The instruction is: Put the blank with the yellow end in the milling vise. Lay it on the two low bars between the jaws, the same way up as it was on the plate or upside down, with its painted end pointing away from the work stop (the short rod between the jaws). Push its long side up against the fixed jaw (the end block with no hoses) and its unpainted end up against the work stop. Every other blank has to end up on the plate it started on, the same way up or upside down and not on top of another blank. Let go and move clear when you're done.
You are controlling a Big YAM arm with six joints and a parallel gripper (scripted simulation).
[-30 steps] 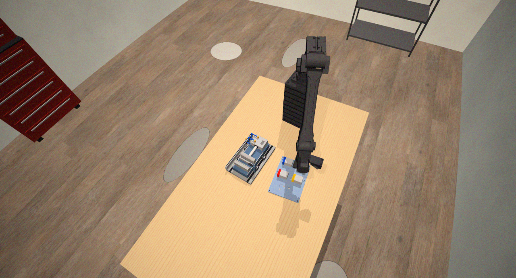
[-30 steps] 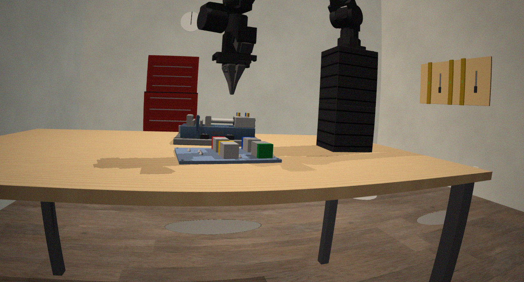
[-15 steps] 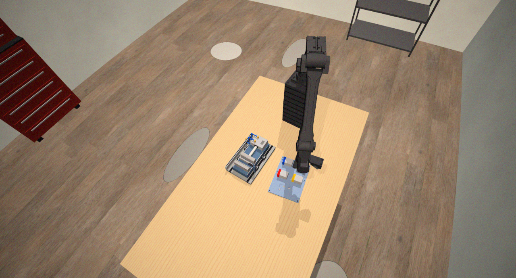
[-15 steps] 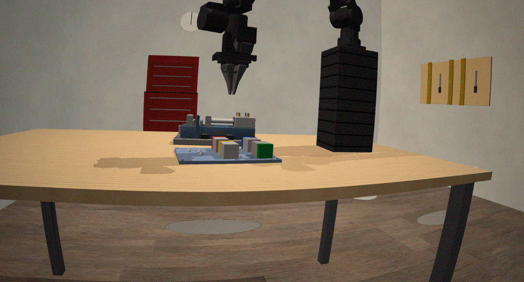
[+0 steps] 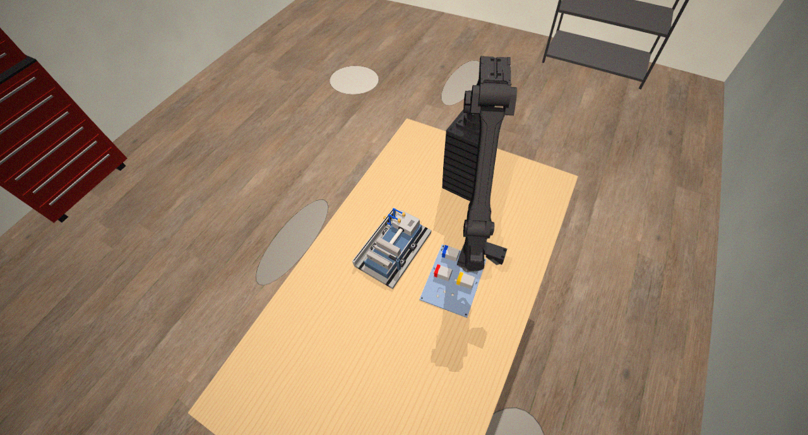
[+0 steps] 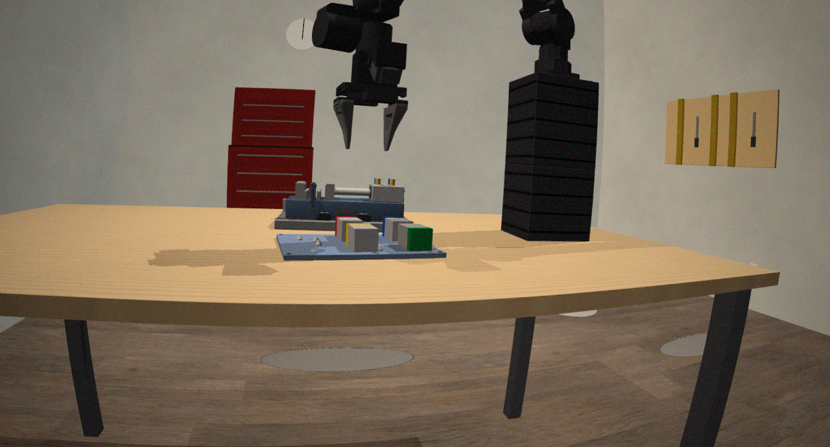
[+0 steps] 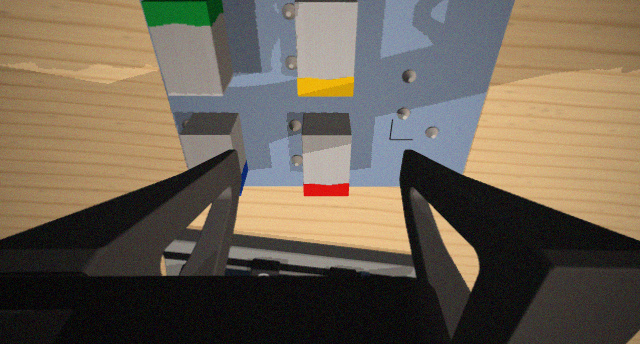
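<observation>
Right now the yellow-ended blank is 15 cm below my hand. Also, from my hand: red-ended blank: 2 cm ahead, 9 cm to the right, 15 cm below; then blue plate: 1 cm ahead, 4 cm to the right, 17 cm below; then green-ended blank: 9 cm behind, 2 cm to the right, 15 cm below.
</observation>
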